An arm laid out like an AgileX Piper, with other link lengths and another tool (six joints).
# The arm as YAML. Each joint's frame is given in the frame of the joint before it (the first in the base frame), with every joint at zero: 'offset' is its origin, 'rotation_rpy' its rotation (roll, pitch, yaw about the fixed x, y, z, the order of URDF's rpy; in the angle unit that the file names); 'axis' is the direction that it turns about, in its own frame. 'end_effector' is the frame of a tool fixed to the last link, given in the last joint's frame.
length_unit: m
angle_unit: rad
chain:
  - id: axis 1
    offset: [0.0, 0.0, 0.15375]
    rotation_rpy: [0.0, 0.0, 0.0]
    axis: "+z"
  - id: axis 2
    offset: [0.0, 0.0, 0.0]
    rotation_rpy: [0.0, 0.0, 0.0]
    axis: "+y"
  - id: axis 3
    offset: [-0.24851, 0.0, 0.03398]
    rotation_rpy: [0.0, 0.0, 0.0]
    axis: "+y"
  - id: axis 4
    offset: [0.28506, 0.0, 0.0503]
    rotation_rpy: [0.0, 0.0, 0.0]
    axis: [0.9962, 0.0, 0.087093]
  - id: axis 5
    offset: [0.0, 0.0, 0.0]
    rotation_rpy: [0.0, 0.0, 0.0]
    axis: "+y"
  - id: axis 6
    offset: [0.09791, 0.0, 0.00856]
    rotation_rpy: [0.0, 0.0, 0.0]
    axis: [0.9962, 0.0, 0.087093]
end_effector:
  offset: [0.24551, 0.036, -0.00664]
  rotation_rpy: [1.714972, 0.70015, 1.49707]
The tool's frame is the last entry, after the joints.
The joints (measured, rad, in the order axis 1, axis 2, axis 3, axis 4, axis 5, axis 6), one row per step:
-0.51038, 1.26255, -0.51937, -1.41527, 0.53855, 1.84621
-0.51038, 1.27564, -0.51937, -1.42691, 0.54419, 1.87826
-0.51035, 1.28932, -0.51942, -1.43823, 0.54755, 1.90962
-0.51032, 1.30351, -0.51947, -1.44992, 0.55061, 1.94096
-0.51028, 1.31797, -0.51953, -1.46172, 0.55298, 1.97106
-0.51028, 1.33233, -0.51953, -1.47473, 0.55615, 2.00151
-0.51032, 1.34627, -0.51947, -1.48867, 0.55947, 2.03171
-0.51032, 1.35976, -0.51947, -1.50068, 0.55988, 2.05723
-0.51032, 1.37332, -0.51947, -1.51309, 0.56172, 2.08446
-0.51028, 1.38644, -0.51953, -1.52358, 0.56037, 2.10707
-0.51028, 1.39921, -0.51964, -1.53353, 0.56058, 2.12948
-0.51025, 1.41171, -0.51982, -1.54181, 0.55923, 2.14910
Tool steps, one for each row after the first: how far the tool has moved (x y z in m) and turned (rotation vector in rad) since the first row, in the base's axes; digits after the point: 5 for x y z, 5 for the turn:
-0.00136, -0.00147, -0.00312, 0.00540, -0.00577, -0.01607
-0.00219, -0.00239, -0.00661, 0.01191, -0.01173, -0.03008
-0.00298, -0.00323, -0.01027, 0.01838, -0.01728, -0.04356
-0.00366, -0.00388, -0.01410, 0.02474, -0.02196, -0.05566
-0.00448, -0.00477, -0.01770, 0.02981, -0.02627, -0.06775
-0.00526, -0.00575, -0.02103, 0.03383, -0.03042, -0.07911
-0.00548, -0.00593, -0.02471, 0.03914, -0.03330, -0.08673
-0.00600, -0.00643, -0.02822, 0.04384, -0.03679, -0.09607
-0.00593, -0.00606, -0.03213, 0.05017, -0.03903, -0.10163
-0.00627, -0.00601, -0.03581, 0.05565, -0.04112, -0.10858
-0.00640, -0.00547, -0.03975, 0.06224, -0.04248, -0.11392

